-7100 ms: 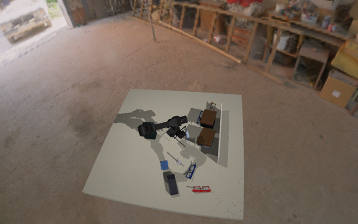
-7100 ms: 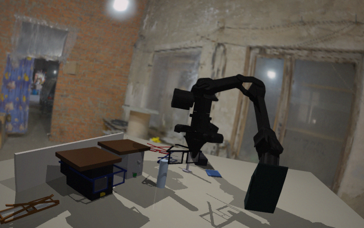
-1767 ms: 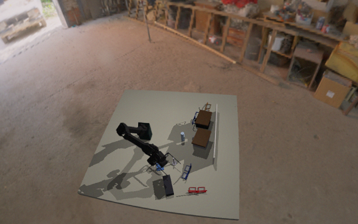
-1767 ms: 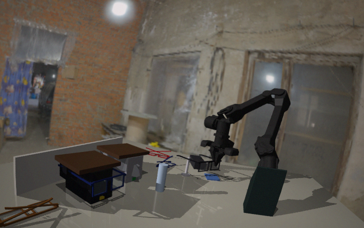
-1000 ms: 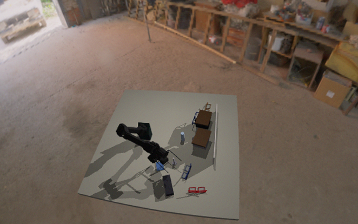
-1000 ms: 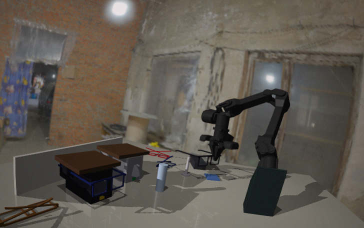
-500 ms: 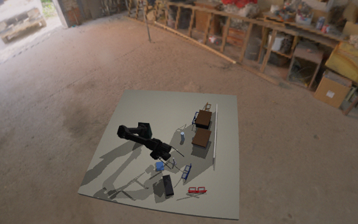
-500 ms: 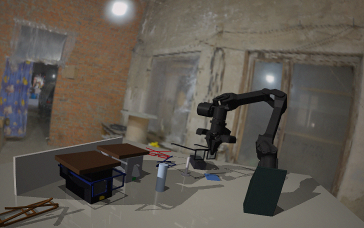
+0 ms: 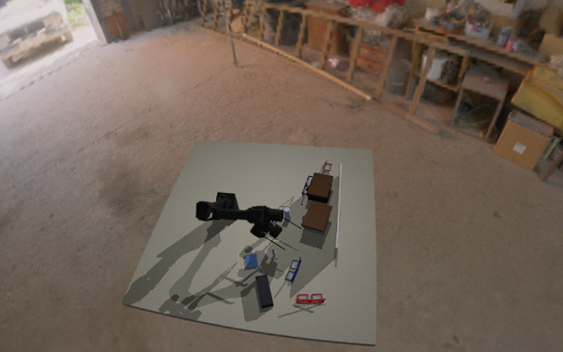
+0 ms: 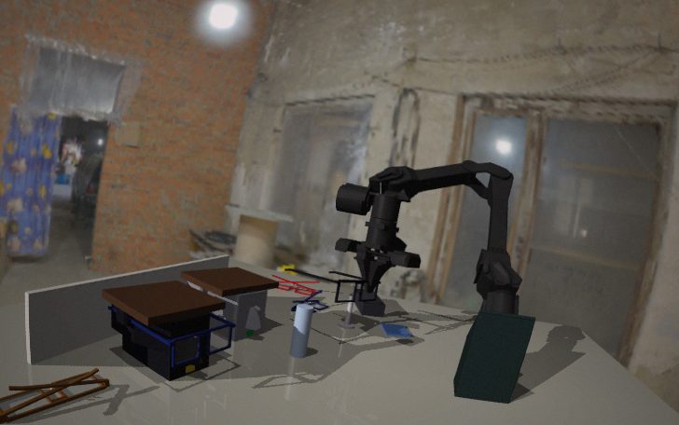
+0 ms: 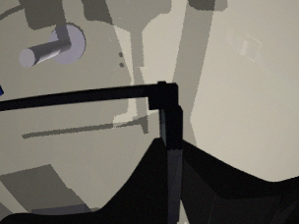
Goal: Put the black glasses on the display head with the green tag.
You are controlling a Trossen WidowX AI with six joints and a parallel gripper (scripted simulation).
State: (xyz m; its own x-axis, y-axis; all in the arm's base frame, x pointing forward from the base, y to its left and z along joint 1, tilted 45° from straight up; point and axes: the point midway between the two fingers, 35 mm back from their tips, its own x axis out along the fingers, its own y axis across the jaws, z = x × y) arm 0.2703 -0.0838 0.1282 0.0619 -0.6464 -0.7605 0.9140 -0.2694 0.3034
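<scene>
My gripper tip is now 170 mm to the right of the pale blue cylinder, 70 mm short of it and 60 mm above it. From my gripper tip the other things lie so: black case: 290 mm to the right, 90 mm below, 50 mm ahead; then blue cloth: 130 mm to the right, 110 mm below, 60 mm behind; then stand: 90 mm below, 80 mm to the right, 50 mm ahead.
</scene>
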